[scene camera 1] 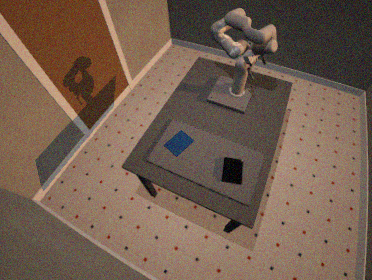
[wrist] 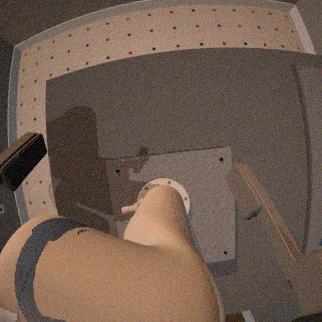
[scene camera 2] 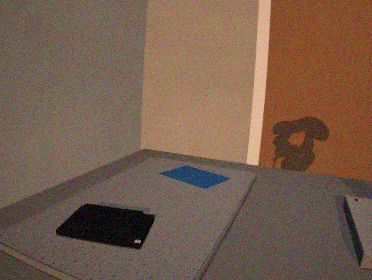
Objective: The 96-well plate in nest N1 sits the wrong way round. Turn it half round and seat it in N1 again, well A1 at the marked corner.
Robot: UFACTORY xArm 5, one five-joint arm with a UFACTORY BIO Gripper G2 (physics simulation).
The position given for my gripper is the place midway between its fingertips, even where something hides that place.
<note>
In view: my gripper (wrist: 139,156), a black 96-well plate (scene camera 2: 110,220), a flat blue rectangle (scene camera 2: 204,179) and a black nest N1 (scene camera 2: 145,226).
The wrist view does not show the black 96-well plate: it is out of frame.
</note>
